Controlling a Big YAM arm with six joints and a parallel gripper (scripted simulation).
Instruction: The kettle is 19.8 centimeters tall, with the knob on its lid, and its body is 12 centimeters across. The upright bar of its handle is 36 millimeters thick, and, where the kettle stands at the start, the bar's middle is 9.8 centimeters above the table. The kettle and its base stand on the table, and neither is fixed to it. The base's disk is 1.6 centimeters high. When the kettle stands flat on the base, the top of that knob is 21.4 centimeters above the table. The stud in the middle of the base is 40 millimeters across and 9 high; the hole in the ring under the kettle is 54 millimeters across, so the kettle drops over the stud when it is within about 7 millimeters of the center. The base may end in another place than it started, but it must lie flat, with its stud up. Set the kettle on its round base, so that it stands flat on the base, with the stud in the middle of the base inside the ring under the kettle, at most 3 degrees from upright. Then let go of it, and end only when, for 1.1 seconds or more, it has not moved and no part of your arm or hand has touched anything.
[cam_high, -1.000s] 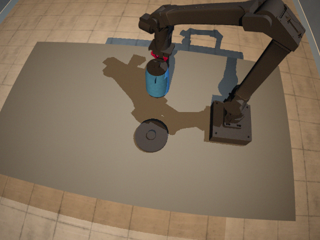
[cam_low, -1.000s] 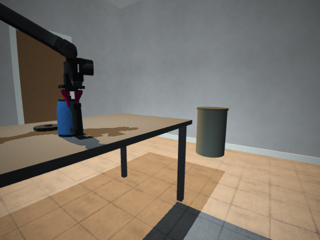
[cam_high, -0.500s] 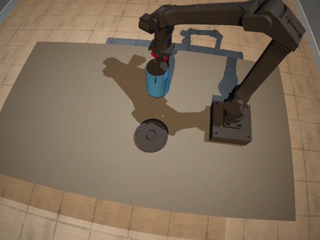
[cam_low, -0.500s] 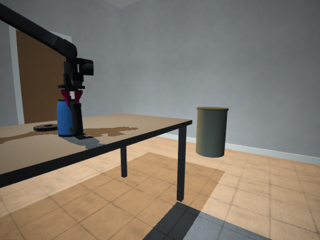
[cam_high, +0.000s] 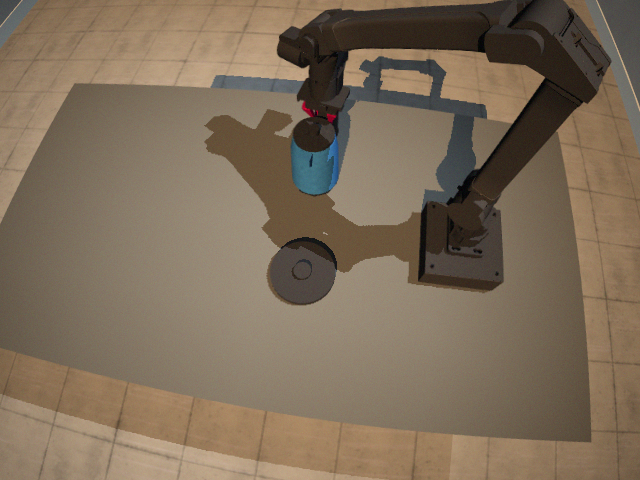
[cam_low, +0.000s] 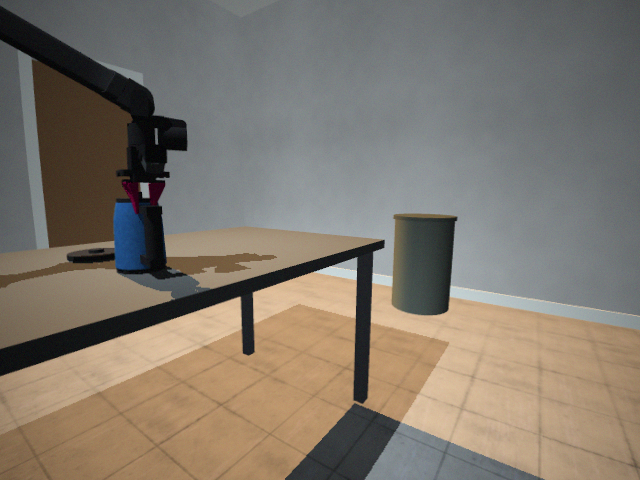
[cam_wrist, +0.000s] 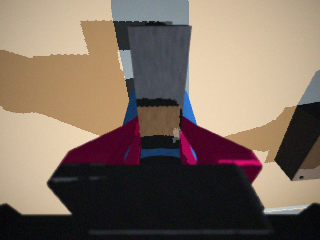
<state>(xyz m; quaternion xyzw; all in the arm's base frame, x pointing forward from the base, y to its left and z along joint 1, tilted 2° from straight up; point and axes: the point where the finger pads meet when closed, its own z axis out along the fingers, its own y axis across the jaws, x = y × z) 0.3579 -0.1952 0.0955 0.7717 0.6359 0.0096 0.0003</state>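
Now: hand 10 mm short of the blue kettle, 30 mm to the right of it and 60 mm above it. From my hand the other things lie so: kettle base: 330 mm to the left, 140 mm below.
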